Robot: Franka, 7 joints.
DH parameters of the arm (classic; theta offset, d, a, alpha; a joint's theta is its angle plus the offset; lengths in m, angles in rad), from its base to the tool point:
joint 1: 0 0.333 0 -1.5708
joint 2: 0 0 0 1.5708
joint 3: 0 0.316 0.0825 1.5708
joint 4: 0 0 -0.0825 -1.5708
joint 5: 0 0.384 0 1.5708
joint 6: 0 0 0.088 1.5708
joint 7: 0 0.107 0 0
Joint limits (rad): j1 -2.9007..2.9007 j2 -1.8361..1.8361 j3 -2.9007..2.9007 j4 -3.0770..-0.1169 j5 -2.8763..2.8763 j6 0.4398..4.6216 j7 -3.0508..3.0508
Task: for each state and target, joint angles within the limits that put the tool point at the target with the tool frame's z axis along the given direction. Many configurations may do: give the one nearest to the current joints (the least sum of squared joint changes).
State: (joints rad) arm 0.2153 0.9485 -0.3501 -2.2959 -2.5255 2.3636 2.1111
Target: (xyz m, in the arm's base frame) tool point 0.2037 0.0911 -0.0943 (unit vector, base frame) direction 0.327 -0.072 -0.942
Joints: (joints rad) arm 0.3315 1.0284 0.0366 -2.4313 -2.7844 2.4997 2.1111
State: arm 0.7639 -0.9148 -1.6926 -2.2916 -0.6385 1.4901 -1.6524
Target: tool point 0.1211 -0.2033 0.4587 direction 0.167 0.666 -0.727
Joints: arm 0.1576 -1.6537 -0.9526 -2.6756 -0.2525 1.3289 -1.6524
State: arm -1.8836 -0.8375 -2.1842 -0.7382 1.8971 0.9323 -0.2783
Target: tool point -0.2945 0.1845 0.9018 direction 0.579 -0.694 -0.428
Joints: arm -1.2030 -0.5999 -1.7228 -0.5073 1.3490 0.4398 -0.2783
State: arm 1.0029 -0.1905 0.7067 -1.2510 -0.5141 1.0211 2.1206
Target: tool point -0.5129 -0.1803 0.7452 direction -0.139 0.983 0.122
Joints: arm 1.7138 -0.7583 1.3283 -1.5100 -0.9124 1.7256 2.1206
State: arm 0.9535 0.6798 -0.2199 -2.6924 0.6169 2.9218 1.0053
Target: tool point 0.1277 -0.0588 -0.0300 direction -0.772 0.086 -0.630
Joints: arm 0.3889 0.9554 -0.2366 -2.7601 0.8923 2.6166 1.0053
